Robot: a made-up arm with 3 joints. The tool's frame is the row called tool. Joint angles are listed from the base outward. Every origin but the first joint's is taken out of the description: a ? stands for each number. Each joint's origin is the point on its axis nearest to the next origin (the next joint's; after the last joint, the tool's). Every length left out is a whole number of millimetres.
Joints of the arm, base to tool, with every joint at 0 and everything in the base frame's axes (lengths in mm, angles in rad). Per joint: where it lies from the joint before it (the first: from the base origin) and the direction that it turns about. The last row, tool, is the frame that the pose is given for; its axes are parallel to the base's.
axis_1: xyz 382 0 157 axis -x
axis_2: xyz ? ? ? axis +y
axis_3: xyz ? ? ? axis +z
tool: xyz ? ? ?
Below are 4 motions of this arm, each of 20 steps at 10 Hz.
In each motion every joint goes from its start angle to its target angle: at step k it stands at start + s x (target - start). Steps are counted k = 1, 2, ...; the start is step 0. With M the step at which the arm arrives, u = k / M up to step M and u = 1 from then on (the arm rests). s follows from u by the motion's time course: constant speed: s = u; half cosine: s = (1 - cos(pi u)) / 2; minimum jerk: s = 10 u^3 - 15 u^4 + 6 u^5.
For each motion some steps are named. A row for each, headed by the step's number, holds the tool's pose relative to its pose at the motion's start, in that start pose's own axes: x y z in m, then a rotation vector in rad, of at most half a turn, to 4 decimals.
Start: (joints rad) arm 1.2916 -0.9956 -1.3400
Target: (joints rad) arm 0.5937 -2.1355 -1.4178
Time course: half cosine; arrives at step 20
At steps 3, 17, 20:
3: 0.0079 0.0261 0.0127 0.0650 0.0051 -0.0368
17: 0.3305 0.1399 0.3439 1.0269 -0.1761 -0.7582
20: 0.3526 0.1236 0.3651 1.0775 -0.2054 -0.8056

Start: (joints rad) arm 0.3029 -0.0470 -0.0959
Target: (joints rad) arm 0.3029 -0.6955 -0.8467
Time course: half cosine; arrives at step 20
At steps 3, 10, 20:
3: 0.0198 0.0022 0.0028 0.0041 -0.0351 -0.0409
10: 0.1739 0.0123 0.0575 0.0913 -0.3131 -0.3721
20: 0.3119 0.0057 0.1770 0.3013 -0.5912 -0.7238

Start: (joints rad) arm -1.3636 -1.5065 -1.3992
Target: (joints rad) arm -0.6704 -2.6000 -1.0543
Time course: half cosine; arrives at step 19
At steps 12, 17, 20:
12: -0.2195 0.2009 0.2352 0.7733 -0.0679 0.7022
17: -0.3309 0.1815 0.3572 1.0938 -0.0408 0.9322
20: -0.3411 0.1764 0.3696 1.1265 -0.0363 0.9528

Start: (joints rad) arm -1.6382 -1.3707 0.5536
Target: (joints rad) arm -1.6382 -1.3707 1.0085
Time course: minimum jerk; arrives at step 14
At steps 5, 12, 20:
5: -0.0126 -0.0031 0.0000 0.0000 0.0000 0.1121
12: -0.0470 -0.0201 0.0000 0.0000 0.0000 0.4443
20: -0.0480 -0.0208 0.0000 0.0000 0.0000 0.4549

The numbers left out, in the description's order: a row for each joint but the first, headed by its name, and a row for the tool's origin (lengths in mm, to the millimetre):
axis_2: 0 -23 84
axis_3: 77 0 -430
tool: -21 114 0

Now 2 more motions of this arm.
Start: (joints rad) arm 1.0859 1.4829 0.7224
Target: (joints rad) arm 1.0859 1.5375 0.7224
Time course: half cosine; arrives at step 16
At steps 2, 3, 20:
2: -0.0007 0.0006 0.0000 0.0014 0.0016 0.0000
3: -0.0015 0.0013 0.0001 0.0030 0.0035 0.0000
20: -0.0176 0.0155 0.0014 0.0361 0.0410 0.0000

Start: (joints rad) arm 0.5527 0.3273 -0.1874
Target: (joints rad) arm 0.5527 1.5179 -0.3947
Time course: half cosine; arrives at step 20
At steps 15, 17, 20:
15: -0.3843 -0.0748 0.1203 -0.2771 0.9790 -0.1614
17: -0.4148 -0.0810 0.1545 -0.3174 1.0818 -0.1748
20: -0.4311 -0.0844 0.1762 -0.3422 1.1424 -0.1822

